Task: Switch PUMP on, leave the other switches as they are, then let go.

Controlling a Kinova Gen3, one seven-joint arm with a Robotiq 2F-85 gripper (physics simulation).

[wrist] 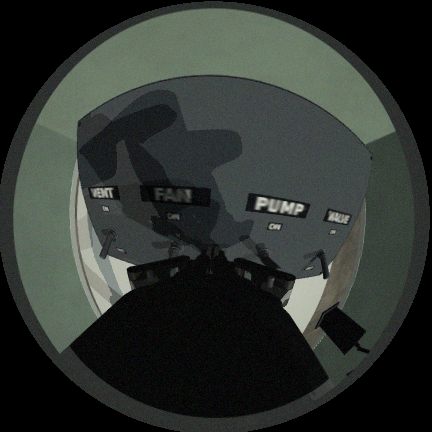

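A dark grey switch panel is visible in the picture, together with my gripper.
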